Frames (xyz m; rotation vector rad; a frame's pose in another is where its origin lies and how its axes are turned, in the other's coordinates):
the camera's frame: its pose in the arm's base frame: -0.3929 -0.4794 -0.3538 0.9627 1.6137 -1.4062
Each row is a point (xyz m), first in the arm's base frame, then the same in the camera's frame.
Working: the arm's base frame: its pose in the camera's frame: -0.4593 0.2617 -0.4795 -0.9627 -1.6137 1.4062

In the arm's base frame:
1: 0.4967 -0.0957 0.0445
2: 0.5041 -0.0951 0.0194
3: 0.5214 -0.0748 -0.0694
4: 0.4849 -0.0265 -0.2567
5: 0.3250 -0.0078 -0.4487
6: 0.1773 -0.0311 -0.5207
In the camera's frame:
1: -0.7106 0.6843 -0.3523
2: -0.6908 0.7013 -0.3501
3: -0.6162 0.7553 -0.3610
4: -0.4284 0.8035 -0.3948
5: -0.1867 0.7387 -0.4077
6: -0.0613 0.6317 -0.3888

